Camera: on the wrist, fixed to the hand. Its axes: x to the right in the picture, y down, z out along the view.
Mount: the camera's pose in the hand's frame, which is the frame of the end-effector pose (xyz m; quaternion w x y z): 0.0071 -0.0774 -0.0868 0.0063 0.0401 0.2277 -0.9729
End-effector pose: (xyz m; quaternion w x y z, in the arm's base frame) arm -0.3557 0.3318 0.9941 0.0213 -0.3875 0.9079 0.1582
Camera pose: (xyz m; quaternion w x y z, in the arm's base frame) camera -0.2984 0.2502 1.0544 0.0371 0.9209 0.3601 0.1444
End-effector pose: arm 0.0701 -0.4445 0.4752 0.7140 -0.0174 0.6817 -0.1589
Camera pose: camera -0.0305 -0.5031 0.4809 0.3046 0.5985 -0.1436 0.7269
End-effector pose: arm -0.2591 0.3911 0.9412 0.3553 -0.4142 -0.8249 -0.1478
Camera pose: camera -0.2827 0.3010 1.0112 0.0629 0.8478 -0.3332 -0.4078
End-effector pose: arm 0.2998 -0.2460 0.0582 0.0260 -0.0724 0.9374 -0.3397
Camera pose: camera 0.2934 -0.2509 0.1744 0.5409 0.8340 0.0722 0.0815
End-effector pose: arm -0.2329 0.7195 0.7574 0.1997 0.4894 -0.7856 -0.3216
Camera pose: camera -0.1319 0.6619 0.7651 0.1524 -0.8486 -0.5038 0.0534
